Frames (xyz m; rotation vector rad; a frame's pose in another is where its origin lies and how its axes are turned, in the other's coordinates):
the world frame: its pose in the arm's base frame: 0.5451 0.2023 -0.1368 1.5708 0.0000 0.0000
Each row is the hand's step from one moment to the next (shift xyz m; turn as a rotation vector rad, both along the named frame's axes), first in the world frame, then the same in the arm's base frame.
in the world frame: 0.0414 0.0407 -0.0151 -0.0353 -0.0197 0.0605
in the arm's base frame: 0.0414 0.0151 0.0407 -0.0353 -0.0605 -0.0197
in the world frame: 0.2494 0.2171 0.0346 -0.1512 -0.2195 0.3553
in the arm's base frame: 0.2494 -0.0346 0.2171 -0.1512 -0.3553 -0.2195
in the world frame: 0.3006 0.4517 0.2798 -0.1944 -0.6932 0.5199
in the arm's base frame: 0.3006 -0.2798 0.4517 -0.1944 -0.5199 -0.6932
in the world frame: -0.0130 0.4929 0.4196 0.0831 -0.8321 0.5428
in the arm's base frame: -0.0130 -0.4196 0.4929 0.0831 -0.5428 -0.8321
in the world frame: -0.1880 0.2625 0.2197 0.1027 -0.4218 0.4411
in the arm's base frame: -0.1880 -0.2197 0.2625 0.1027 -0.4411 -0.4218
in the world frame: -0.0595 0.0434 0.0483 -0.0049 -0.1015 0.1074
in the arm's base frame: -0.0595 -0.0483 0.0434 -0.0049 -0.1074 -0.1015
